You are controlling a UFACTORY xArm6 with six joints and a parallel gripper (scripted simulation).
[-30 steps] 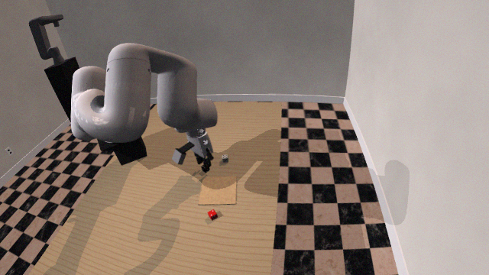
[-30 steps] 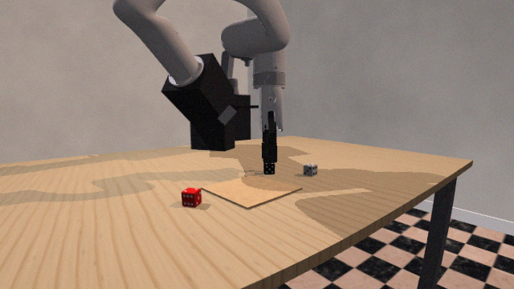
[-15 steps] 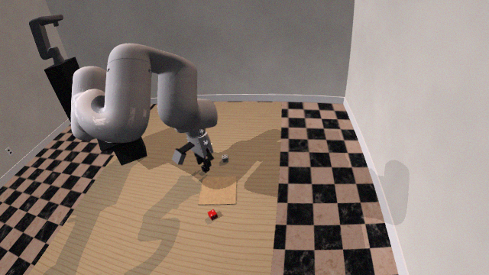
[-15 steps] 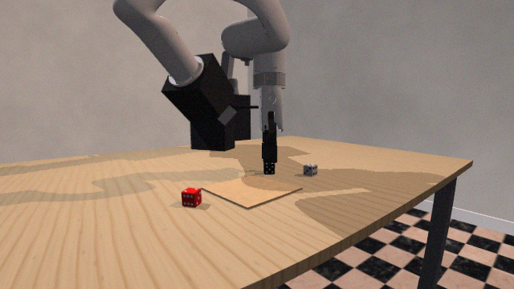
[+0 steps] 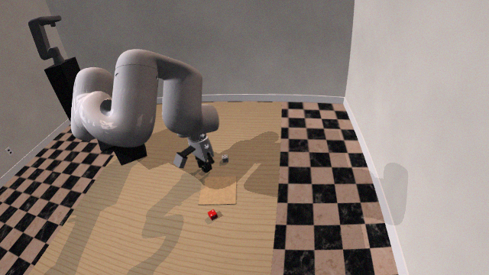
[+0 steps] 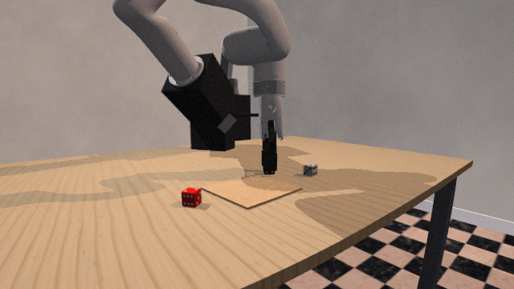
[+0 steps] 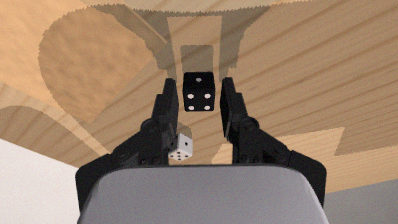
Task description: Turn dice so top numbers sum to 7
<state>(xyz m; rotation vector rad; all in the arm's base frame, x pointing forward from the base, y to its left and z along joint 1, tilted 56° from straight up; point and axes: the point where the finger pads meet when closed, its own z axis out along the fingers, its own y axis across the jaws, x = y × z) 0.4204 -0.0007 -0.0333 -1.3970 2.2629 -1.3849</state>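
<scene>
The black die is 2 cm below my hand. Also, from my hand: white die 8 cm ahead, 5 cm to the left, 2 cm below; tan mat 11 cm to the right, 6 cm ahead, 3 cm below; red die 24 cm to the right, 5 cm ahead, 2 cm below.
</scene>
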